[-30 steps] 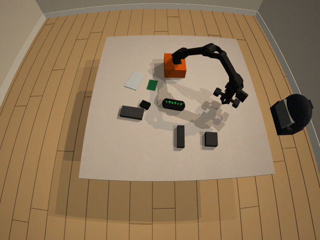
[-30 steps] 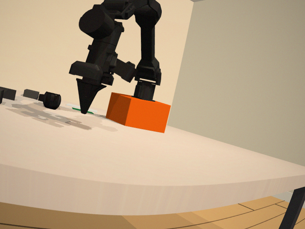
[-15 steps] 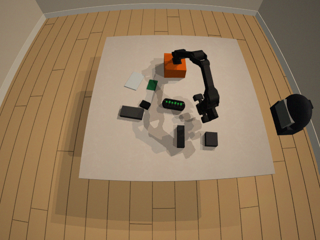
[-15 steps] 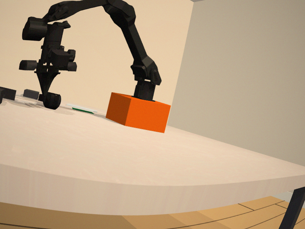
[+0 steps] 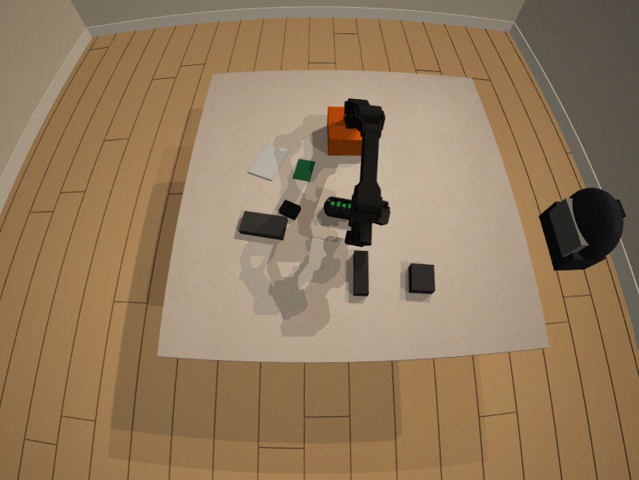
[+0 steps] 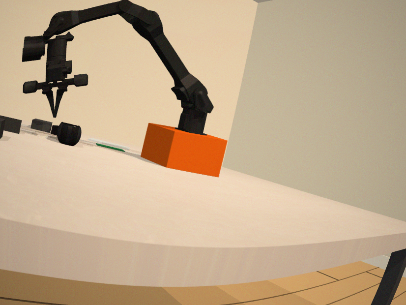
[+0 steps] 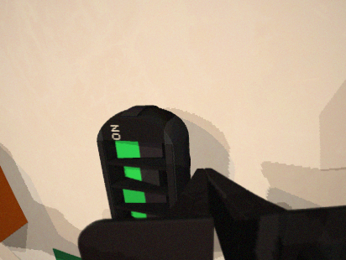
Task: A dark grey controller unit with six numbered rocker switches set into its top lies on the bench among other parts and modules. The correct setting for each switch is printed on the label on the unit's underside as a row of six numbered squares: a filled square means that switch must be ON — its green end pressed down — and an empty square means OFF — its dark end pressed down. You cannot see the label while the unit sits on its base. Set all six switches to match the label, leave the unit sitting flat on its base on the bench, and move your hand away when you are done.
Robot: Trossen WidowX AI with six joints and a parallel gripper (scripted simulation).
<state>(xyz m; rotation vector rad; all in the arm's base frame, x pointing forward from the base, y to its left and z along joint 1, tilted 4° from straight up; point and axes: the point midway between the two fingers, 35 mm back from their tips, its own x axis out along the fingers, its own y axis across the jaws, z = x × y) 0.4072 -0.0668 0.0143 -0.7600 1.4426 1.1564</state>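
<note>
My gripper tip is now 220 mm to the left of the black cube, 100 mm past it and 40 mm above it. The rest, counted from my gripper tip: black bar: 170 mm ahead, 40 mm below, 20 mm to the right; green card: 270 mm behind, 150 mm to the right, 60 mm below; dark square block: 220 mm ahead, 170 mm to the left, 40 mm below.
</note>
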